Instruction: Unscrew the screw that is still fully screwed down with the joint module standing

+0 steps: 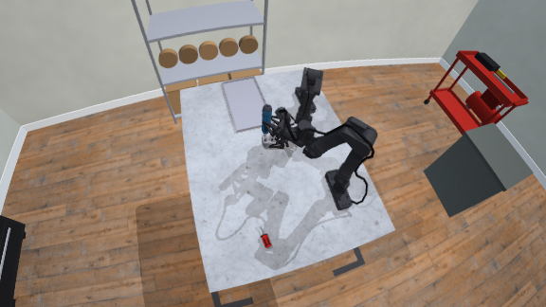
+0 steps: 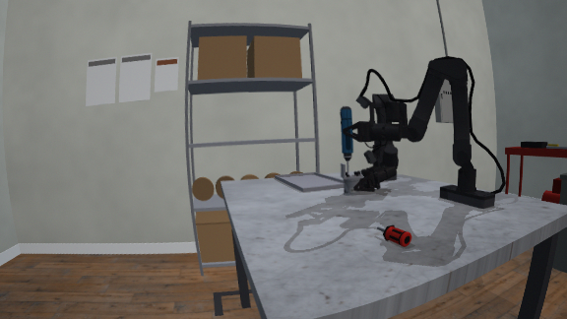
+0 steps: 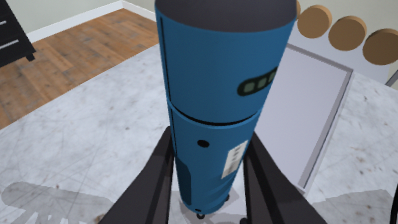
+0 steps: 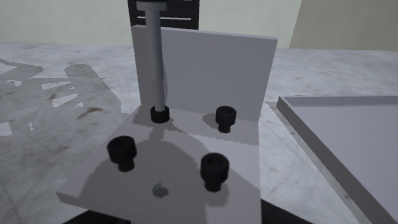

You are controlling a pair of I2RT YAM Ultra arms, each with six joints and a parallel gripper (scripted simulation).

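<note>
Now: right hand right at the joint module. Round my right hand: screw 2 cm ahead, 1 cm to the left, 4 cm above; grey bracket 5 cm above; bit 2 cm ahead, 1 cm to the left, 7 cm above.
</note>
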